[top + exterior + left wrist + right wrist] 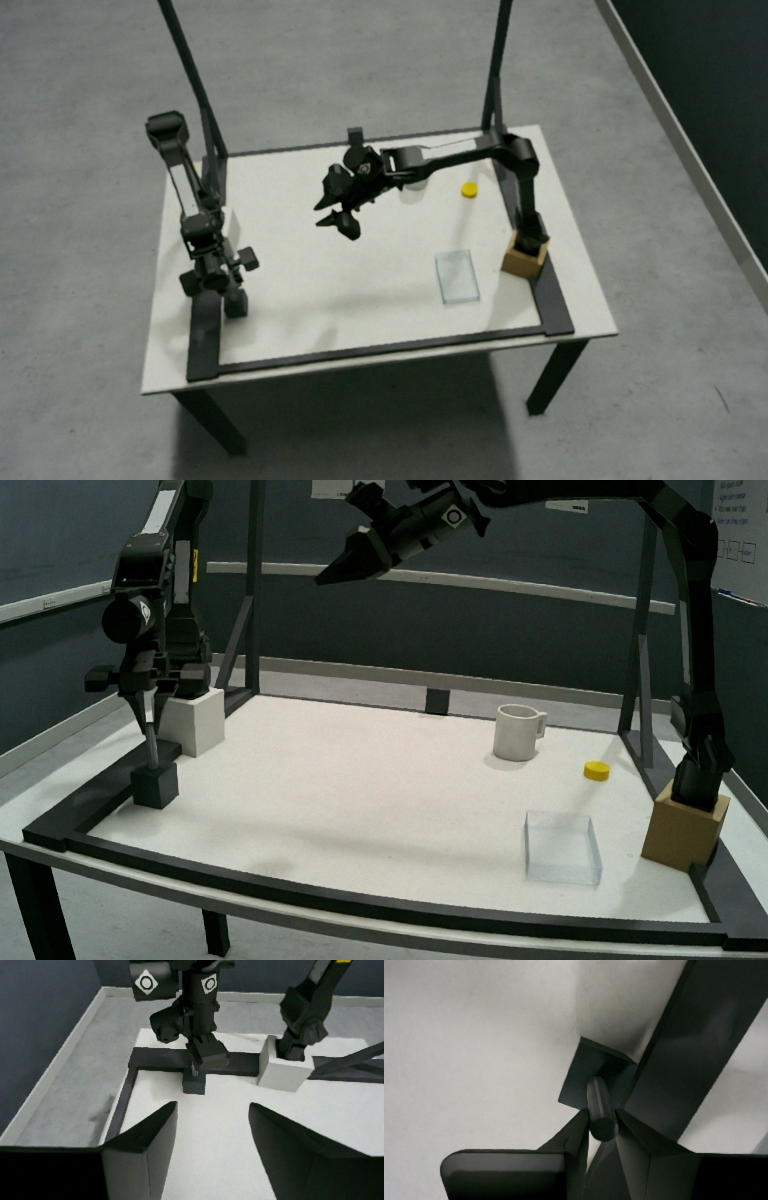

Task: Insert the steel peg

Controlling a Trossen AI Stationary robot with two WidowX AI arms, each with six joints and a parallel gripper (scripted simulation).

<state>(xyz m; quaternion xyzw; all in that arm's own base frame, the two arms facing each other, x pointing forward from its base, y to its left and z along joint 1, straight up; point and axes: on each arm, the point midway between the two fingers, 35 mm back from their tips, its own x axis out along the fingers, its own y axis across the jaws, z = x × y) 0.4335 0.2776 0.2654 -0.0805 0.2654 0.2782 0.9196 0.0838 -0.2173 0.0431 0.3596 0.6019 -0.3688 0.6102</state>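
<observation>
Now: right hand 50 mm above the steel peg. The rest, counted from my right hand: white mug: 480 mm behind, 450 mm to the left, 100 mm below; clear box: 590 mm to the left, 140 mm behind, 130 mm below; dark block: 100 mm below.
</observation>
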